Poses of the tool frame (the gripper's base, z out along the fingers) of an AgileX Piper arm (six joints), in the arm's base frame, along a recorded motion.
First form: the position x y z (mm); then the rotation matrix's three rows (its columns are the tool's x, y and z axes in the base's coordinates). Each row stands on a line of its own.
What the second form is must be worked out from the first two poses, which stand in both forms.
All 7 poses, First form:
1:
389 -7 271
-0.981 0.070 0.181
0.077 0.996 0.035
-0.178 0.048 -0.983
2:
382 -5 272
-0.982 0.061 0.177
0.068 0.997 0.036
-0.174 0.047 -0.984
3:
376 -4 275
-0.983 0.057 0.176
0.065 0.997 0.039
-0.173 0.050 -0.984
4:
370 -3 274
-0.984 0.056 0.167
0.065 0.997 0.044
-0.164 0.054 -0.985
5:
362 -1 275
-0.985 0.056 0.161
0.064 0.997 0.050
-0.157 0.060 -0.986
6:
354 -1 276
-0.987 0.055 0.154
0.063 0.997 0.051
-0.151 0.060 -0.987
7:
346 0 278
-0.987 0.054 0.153
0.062 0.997 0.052
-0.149 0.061 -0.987
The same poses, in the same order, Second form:
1: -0.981 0.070 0.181 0.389; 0.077 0.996 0.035 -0.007; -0.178 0.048 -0.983 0.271; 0 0 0 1
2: -0.982 0.061 0.177 0.382; 0.068 0.997 0.036 -0.005; -0.174 0.047 -0.984 0.272; 0 0 0 1
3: -0.983 0.057 0.176 0.376; 0.065 0.997 0.039 -0.004; -0.173 0.050 -0.984 0.275; 0 0 0 1
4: -0.984 0.056 0.167 0.370; 0.065 0.997 0.044 -0.003; -0.164 0.054 -0.985 0.274; 0 0 0 1
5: -0.985 0.056 0.161 0.362; 0.064 0.997 0.050 -0.001; -0.157 0.060 -0.986 0.275; 0 0 0 1
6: -0.987 0.055 0.154 0.354; 0.063 0.997 0.051 -0.001; -0.151 0.060 -0.987 0.276; 0 0 0 1
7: -0.987 0.054 0.153 0.346; 0.062 0.997 0.052 0.000; -0.149 0.061 -0.987 0.278; 0 0 0 1
